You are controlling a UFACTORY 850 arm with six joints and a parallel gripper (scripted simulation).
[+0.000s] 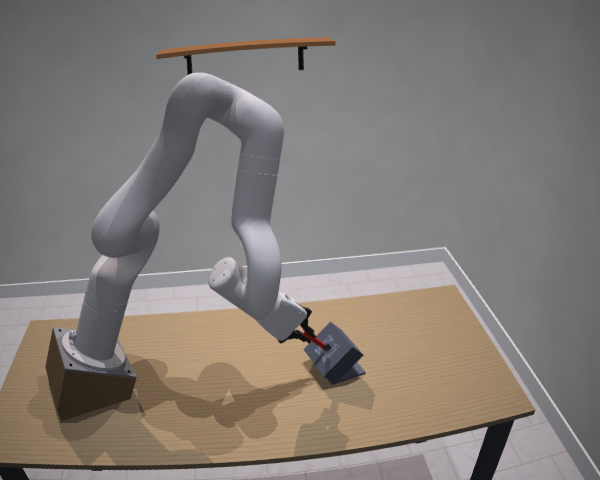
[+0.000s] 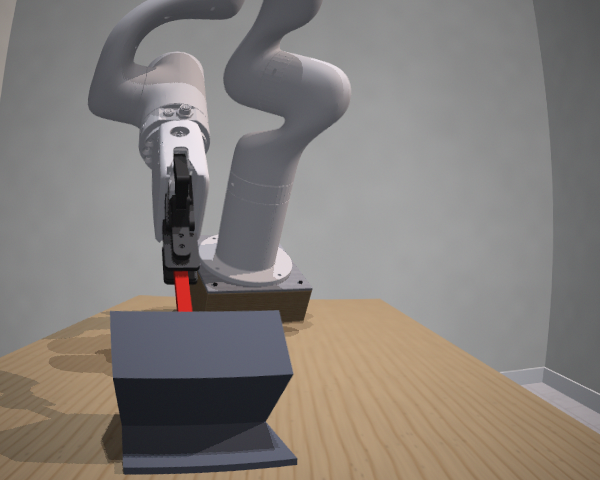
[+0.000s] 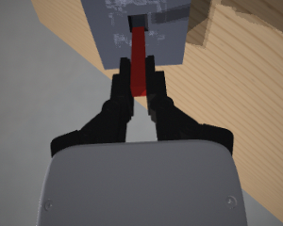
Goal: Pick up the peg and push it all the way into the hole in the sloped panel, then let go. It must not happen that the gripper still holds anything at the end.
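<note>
Now: the flat base plate 100 mm ahead of my hand, 10 mm to the left of it and 150 mm below it. Round my hand: red peg 20 mm ahead, 30 mm below.
</note>
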